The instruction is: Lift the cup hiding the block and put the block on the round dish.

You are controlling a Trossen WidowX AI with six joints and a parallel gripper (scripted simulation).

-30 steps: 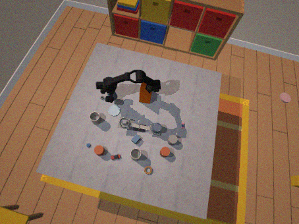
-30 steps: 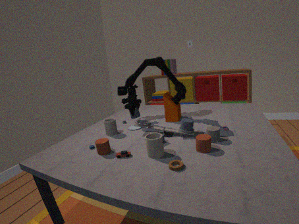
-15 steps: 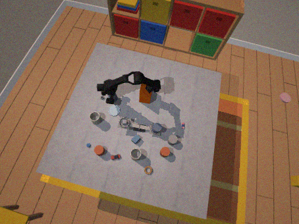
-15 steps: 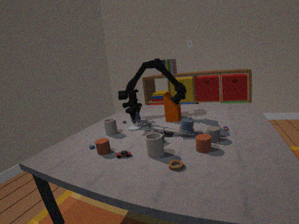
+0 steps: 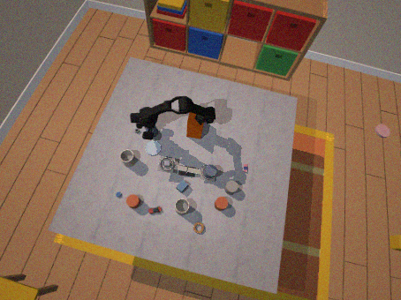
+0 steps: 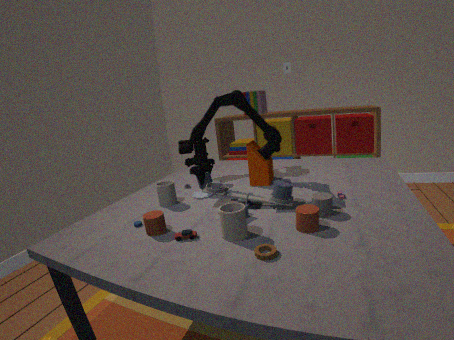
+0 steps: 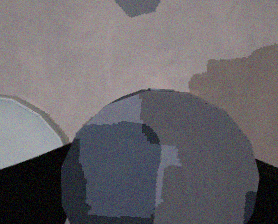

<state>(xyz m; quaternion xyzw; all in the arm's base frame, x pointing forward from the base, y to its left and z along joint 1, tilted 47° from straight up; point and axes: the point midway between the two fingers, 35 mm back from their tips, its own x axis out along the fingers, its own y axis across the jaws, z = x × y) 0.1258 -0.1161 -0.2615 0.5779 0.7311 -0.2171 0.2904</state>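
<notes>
Now: the grey-blue cup 20 mm to the right of my gripper tip and 10 mm above it. The rest, counted from my gripper tip: grey piece (190 mm ahead, 180 mm to the left, 60 mm above); then red toy car (460 mm ahead, 210 mm to the left, 10 mm below); then pale round dish (100 mm ahead, 50 mm to the left, 20 mm below).
</notes>
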